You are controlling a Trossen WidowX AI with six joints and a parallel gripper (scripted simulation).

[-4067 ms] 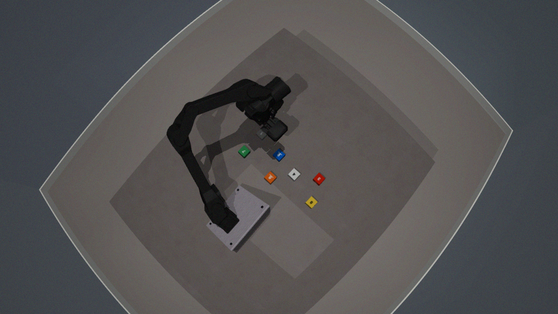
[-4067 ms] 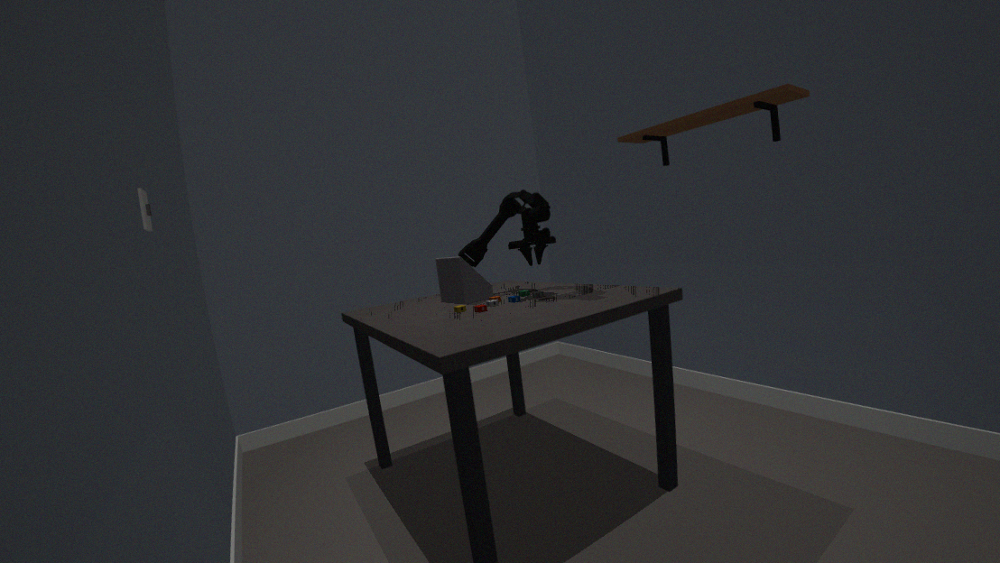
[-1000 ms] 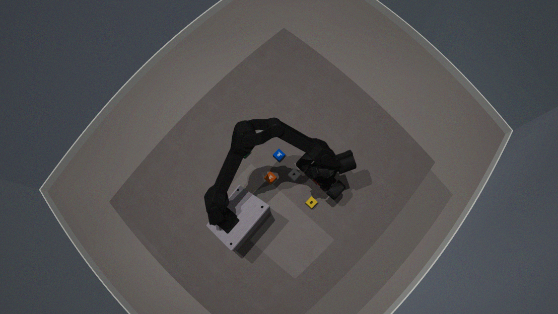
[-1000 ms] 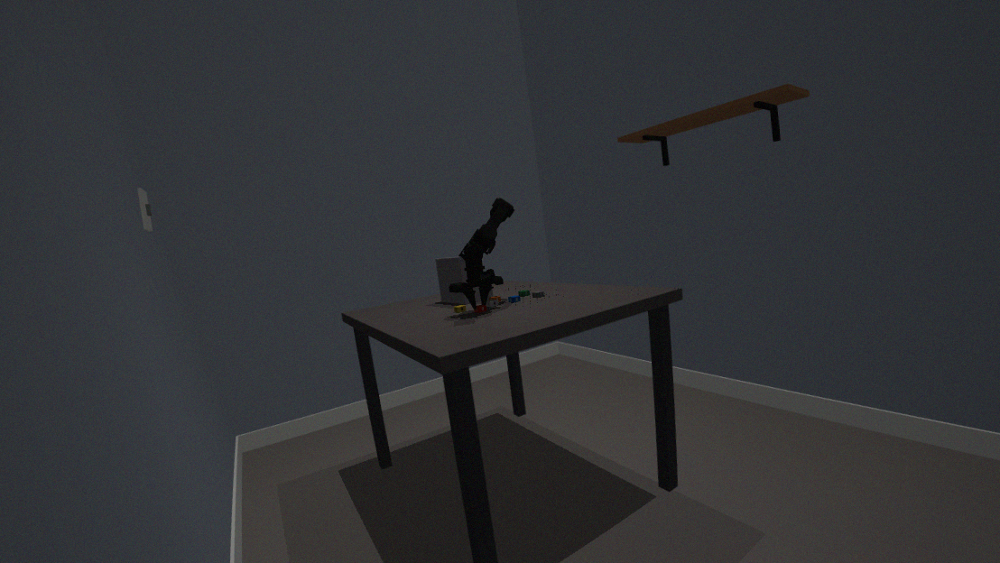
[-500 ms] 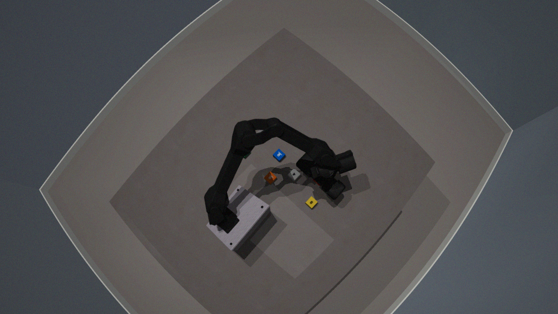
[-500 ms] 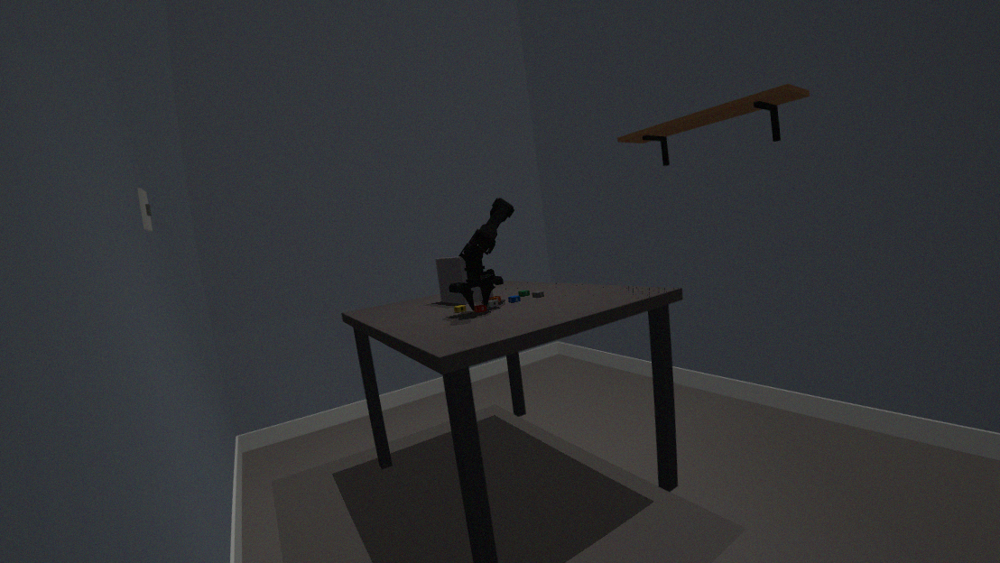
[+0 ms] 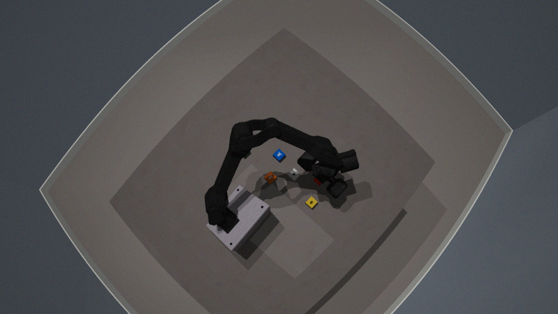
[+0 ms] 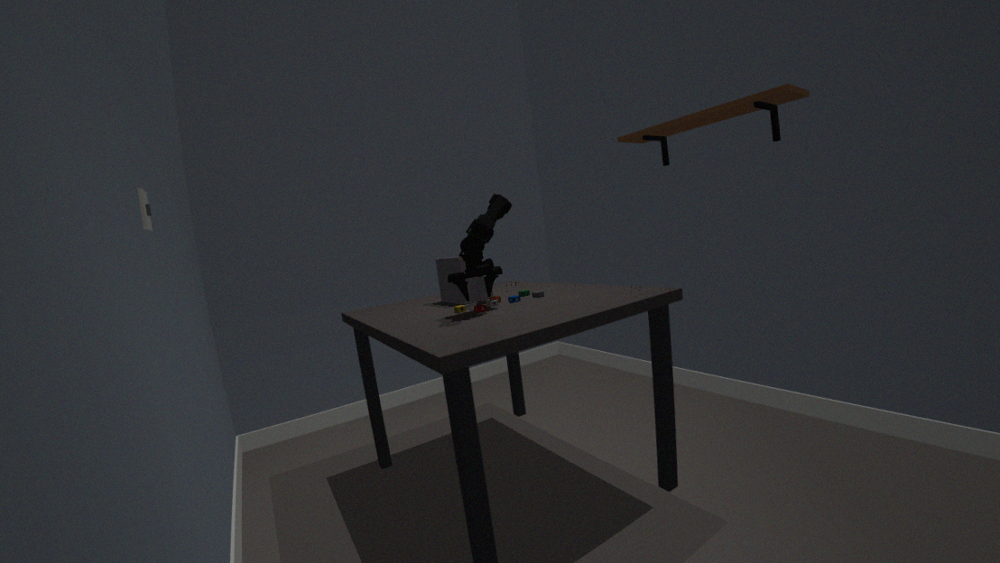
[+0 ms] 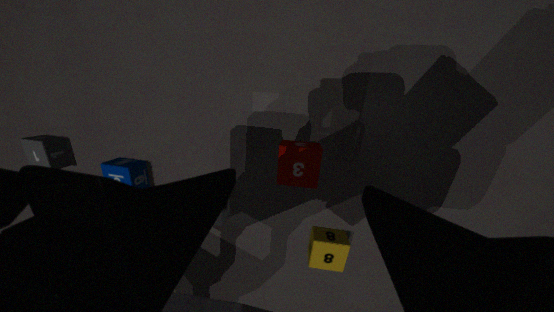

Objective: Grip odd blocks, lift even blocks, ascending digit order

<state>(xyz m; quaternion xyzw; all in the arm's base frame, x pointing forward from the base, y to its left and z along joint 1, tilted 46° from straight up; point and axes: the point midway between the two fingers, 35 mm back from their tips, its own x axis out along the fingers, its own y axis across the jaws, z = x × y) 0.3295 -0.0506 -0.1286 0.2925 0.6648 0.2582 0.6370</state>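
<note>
Right now my gripper tip is 3 cm above the red block. From my gripper tip the other things lie so: white block: 4 cm behind, 8 cm to the left, 3 cm below; yellow block: 8 cm behind, 3 cm to the right, 3 cm below; green block: 10 cm behind, 27 cm to the left, 3 cm below.
</note>
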